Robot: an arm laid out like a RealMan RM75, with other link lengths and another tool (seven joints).
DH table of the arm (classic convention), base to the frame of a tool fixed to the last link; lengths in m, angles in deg. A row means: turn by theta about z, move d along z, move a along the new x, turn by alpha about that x. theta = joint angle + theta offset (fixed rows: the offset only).
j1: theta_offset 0  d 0.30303  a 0  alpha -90
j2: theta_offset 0  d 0  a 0  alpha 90
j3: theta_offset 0  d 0.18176  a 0  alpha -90
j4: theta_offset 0  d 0  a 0  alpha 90
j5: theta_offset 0  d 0.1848  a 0  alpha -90
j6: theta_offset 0  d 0  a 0  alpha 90
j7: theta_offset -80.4  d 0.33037  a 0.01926  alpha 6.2
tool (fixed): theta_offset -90  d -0.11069  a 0  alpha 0
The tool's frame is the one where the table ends.
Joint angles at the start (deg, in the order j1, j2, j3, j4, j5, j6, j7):
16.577, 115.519, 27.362, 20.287, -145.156, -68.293, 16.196
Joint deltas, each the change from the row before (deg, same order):
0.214, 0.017, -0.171, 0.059, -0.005, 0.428, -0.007
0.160, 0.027, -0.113, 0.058, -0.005, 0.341, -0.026
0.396, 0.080, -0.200, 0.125, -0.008, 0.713, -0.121
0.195, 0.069, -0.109, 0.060, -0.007, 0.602, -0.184
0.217, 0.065, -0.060, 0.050, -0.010, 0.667, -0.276
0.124, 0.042, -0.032, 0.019, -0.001, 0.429, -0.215
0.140, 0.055, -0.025, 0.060, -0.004, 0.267, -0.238
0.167, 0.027, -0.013, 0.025, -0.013, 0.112, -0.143
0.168, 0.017, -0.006, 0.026, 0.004, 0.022, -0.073
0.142, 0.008, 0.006, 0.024, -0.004, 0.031, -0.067
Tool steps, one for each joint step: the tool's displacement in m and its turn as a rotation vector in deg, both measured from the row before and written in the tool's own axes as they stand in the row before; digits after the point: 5 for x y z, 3 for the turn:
-0.00116, -0.00062, 0.00091, 0.167, -0.365, -0.066
-0.00088, -0.00053, 0.00076, 0.118, -0.269, -0.052
-0.00152, -0.00121, 0.00202, 0.283, -0.506, -0.181
-0.00163, -0.00040, 0.00090, 0.065, -0.473, -0.203
-0.00161, -0.00006, 0.00096, 0.024, -0.503, -0.318
-0.00107, 0.00008, 0.00050, -0.008, -0.332, -0.242
-0.00036, -0.00046, 0.00087, 0.098, -0.145, -0.231
0.00022, -0.00041, 0.00093, 0.146, -0.022, -0.189
0.00057, -0.00042, 0.00097, 0.153, 0.067, -0.118
0.00047, -0.00028, 0.00081, 0.121, 0.049, -0.112

